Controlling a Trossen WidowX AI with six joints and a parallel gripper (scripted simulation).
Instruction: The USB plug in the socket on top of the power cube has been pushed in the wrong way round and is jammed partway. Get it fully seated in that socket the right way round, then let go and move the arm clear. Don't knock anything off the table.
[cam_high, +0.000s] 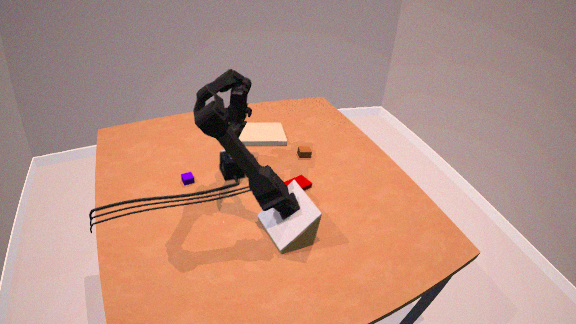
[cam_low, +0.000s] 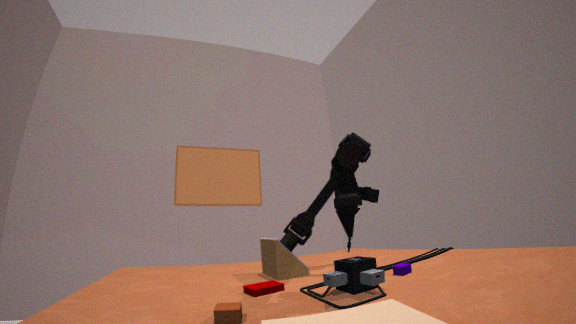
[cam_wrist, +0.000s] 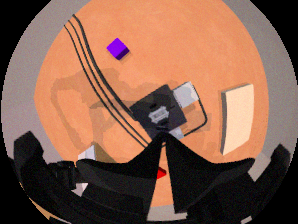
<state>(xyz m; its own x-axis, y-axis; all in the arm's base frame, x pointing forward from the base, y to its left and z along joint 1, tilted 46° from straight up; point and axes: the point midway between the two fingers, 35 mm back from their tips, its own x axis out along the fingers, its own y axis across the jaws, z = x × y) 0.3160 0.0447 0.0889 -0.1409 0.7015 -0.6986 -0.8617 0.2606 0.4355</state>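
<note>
Right now my gripper tip is 20 mm above the USB plug. From my gripper tip the other things lie so: USB socket 10 mm to the left, 60 mm below; red block 120 mm behind, 210 mm to the right, 120 mm below; purple cube 20 mm behind, 180 mm to the left, 120 mm below.
</note>
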